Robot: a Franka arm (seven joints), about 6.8 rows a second.
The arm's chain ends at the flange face. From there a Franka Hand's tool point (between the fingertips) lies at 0.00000 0.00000 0.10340 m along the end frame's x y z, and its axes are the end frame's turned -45 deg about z.
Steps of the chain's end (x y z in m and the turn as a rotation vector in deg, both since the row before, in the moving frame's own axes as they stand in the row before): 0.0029, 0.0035, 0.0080, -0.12, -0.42, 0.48; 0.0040, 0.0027, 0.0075, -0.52, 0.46, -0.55; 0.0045, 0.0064, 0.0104, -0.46, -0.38, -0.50; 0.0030, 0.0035, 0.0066, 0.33, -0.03, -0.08; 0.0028, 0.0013, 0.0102, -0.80, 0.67, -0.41; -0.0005, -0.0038, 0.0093, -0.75, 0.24, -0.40
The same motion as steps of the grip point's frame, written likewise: -0.0011, 0.0041, 0.0080, 0.21, -0.38, 0.48; 0.0008, 0.0060, 0.0075, -0.69, -0.04, -0.55; -0.0024, 0.0078, 0.0104, -0.06, -0.59, -0.50; 0.0000, 0.0041, 0.0066, 0.25, 0.21, -0.08; 0.0009, 0.0048, 0.0102, -1.04, -0.09, -0.41; 0.0017, -0.0018, 0.0093, -0.70, -0.36, -0.40
